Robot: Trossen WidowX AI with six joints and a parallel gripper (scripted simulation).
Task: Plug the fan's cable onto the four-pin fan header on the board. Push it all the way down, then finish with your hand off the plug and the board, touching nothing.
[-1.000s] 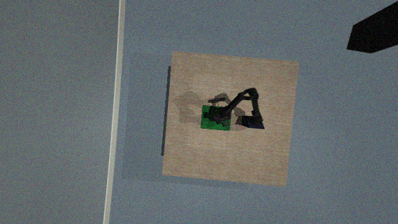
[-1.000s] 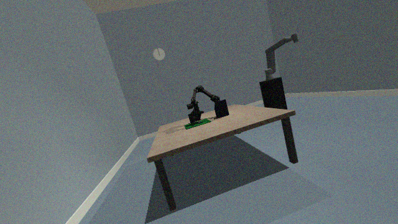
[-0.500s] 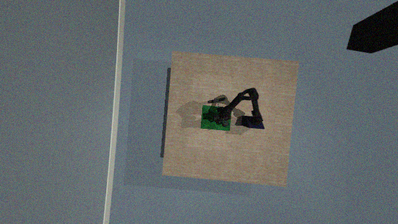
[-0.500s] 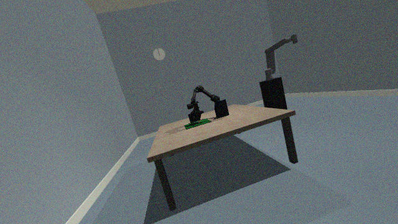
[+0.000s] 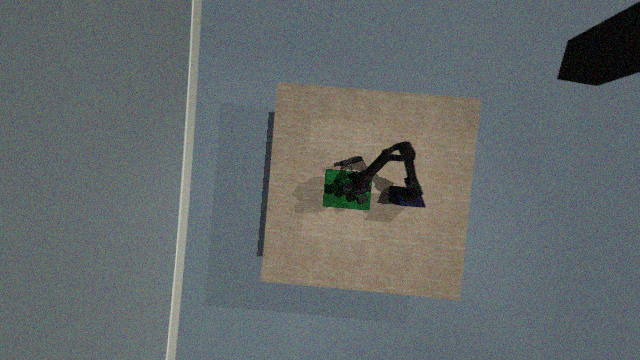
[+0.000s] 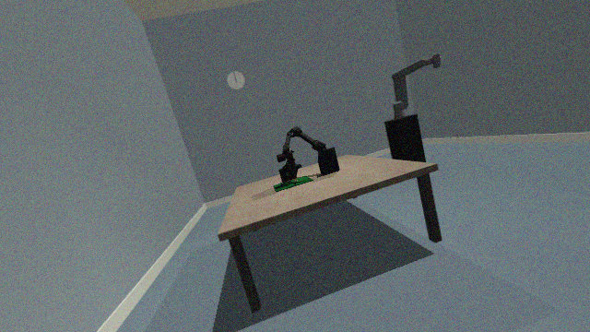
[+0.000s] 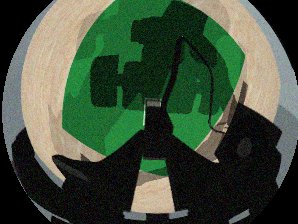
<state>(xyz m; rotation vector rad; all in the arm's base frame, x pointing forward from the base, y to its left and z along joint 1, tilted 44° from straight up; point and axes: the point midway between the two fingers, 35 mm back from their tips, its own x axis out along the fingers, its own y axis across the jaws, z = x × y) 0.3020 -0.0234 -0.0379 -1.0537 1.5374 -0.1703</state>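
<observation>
Now: the dark plug 1 cm ahead of my gripper tip and 1 cm above it. Also, from my gripper tip: green board: 4 cm ahead, 3 cm to the left, 5 cm below; then dark fan: 6 cm ahead, 14 cm to the right, 2 cm above; then white fan header: 1 cm ahead, 4 cm below.
</observation>
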